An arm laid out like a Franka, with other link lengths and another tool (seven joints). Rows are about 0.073 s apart.
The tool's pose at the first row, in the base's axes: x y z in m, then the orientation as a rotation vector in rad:
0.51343 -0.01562 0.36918 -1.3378 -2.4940 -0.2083
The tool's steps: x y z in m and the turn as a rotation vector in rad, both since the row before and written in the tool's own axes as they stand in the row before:
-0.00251 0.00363 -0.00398 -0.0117 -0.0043 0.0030
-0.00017 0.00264 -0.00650 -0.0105 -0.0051 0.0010
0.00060 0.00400 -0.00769 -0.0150 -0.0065 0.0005
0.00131 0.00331 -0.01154 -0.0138 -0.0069 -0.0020
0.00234 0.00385 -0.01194 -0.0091 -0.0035 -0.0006
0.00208 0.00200 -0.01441 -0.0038 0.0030 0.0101
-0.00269 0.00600 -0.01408 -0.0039 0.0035 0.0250
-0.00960 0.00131 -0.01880 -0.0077 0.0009 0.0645
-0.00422 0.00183 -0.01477 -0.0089 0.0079 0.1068
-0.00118 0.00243 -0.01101 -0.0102 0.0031 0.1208
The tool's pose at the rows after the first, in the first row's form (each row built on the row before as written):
0.51853 -0.01664 0.37205 -1.3479 -2.4979 -0.2199
0.52201 -0.01708 0.37813 -1.3554 -2.5036 -0.2300
0.52637 -0.01651 0.38562 -1.3647 -2.5117 -0.2451
0.53027 -0.01685 0.39704 -1.3706 -2.5217 -0.2590
0.53397 -0.01622 0.40924 -1.3749 -2.5269 -0.2687
0.53646 -0.01751 0.42367 -1.3872 -2.5176 -0.2736
0.54476 -0.02048 0.43647 -1.4174 -2.4964 -0.2760
0.55302 -0.03303 0.45135 -1.4972 -2.4461 -0.2738
0.55829 -0.04008 0.46407 -1.6208 -2.3521 -0.2691
0.56224 -0.04359 0.47410 -1.7577 -2.2432 -0.2588

